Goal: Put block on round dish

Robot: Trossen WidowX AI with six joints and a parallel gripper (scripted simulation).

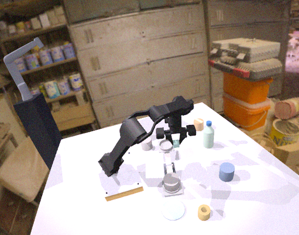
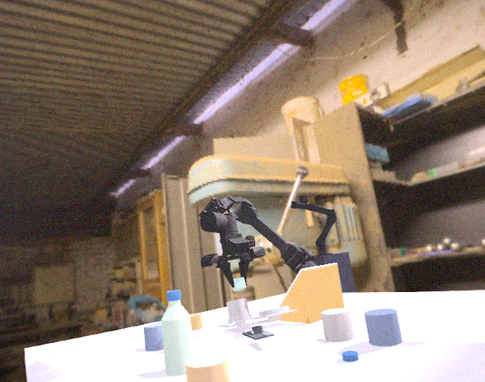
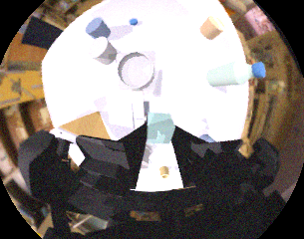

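My gripper tip is now 9 cm past the round pale blue dish, 26 cm to the left of it and 14 cm above it. Also, from my gripper tip: pale green bottle (22 cm ahead, 10 cm to the left, 4 cm below); then pale green block (1 cm above); then tan ring (2 cm ahead, 32 cm to the right, 12 cm below).
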